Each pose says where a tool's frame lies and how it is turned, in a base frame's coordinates. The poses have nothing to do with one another.
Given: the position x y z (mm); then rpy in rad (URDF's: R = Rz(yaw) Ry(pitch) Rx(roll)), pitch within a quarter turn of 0, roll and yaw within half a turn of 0.
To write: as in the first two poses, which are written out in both.
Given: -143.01, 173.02, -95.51, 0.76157, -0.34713, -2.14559
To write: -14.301, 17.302, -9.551, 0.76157, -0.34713, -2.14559
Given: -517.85, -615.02, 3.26, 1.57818, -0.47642, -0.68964
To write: -51.785, -61.502, 0.326, 1.57818, -0.47642, -0.68964
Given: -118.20, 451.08, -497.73, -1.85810, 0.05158, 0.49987
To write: -11.820, 45.108, -49.773, -1.85810, 0.05158, 0.49987
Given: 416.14, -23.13, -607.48, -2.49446, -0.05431, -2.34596
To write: 41.614, -2.313, -60.748, -2.49446, -0.05431, -2.34596
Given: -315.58, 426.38, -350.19, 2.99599, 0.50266, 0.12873
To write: -31.558, 42.638, -35.019, 2.99599, 0.50266, 0.12873
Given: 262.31, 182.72, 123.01, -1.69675, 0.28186, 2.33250
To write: 26.231, 18.272, 12.301, -1.69675, 0.28186, 2.33250
